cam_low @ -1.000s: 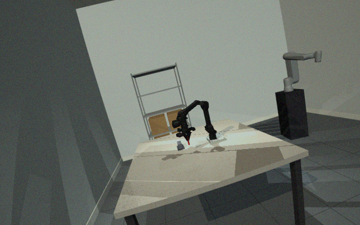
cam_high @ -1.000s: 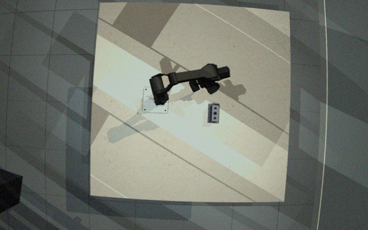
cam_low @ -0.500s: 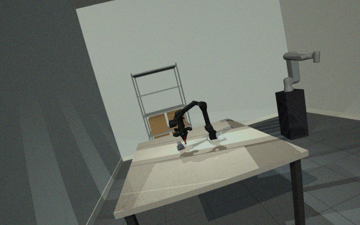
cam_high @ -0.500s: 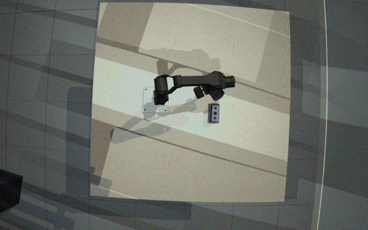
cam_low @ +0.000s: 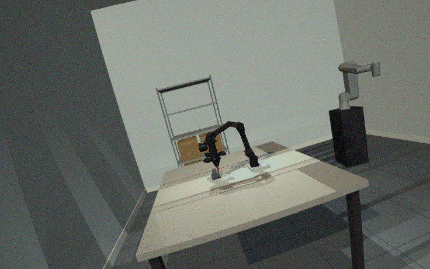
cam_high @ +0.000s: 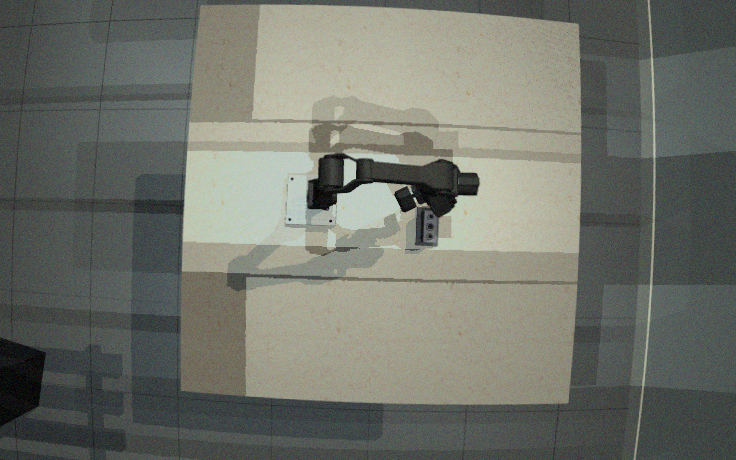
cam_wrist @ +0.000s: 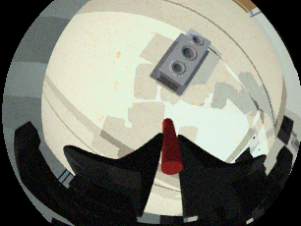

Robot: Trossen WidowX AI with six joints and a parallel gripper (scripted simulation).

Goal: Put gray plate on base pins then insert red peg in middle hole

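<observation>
The gray plate is 9 cm to the right of my gripper tip, 7 cm below it and 5 cm ahead of it. From my gripper tip the other things lie so: dark base: 10 cm below, 9 cm to the right, 5 cm ahead; then red peg: right at my gripper tip.
</observation>
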